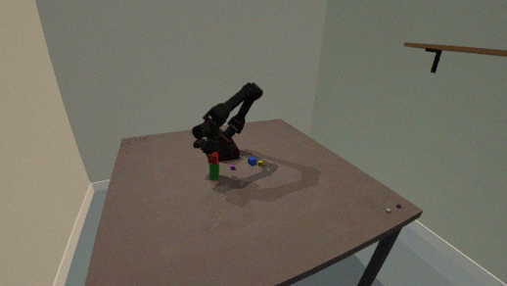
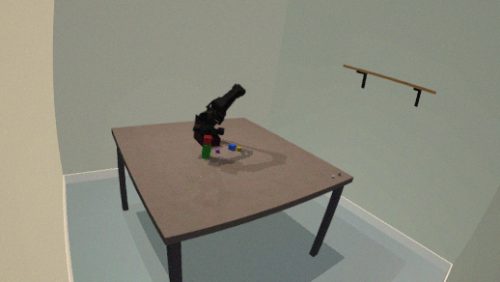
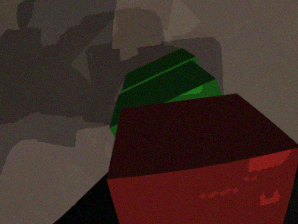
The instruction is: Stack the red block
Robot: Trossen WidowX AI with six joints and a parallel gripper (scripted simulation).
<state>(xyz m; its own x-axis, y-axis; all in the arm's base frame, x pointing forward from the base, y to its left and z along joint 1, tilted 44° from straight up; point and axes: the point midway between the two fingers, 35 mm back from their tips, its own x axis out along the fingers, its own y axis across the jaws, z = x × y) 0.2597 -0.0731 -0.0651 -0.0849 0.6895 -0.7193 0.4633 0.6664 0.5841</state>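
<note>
Now: gripper tip 20 mm below the red block. Also, from my gripper tip: tiny purple block (60 mm behind, 100 mm to the left, 90 mm below); small yellow block (60 mm behind, 260 mm to the left, 80 mm below); blue block (90 mm behind, 220 mm to the left, 80 mm below).
</note>
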